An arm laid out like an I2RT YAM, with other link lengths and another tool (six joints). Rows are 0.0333 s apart.
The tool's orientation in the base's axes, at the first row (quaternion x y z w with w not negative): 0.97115, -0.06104, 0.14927, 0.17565
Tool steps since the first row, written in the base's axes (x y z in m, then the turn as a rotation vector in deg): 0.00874, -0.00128, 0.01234, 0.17, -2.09, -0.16; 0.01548, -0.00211, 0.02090, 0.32, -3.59, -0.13; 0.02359, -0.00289, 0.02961, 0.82, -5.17, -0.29; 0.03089, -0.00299, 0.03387, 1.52, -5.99, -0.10; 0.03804, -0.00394, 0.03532, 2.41, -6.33, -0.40; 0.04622, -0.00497, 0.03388, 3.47, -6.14, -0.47
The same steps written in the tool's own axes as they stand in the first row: 0.01221, 0.00368, -0.00822, 0.25, 1.86, 0.94; 0.02132, 0.00607, -0.01376, 0.50, 3.25, 1.49; 0.03177, 0.00822, -0.01909, 1.03, 4.58, 2.34; 0.04003, 0.00844, -0.02090, 1.81, 5.28, 2.65; 0.04732, 0.00857, -0.01994, 2.58, 5.35, 3.28; 0.05469, 0.00766, -0.01608, 3.55, 4.97, 3.56
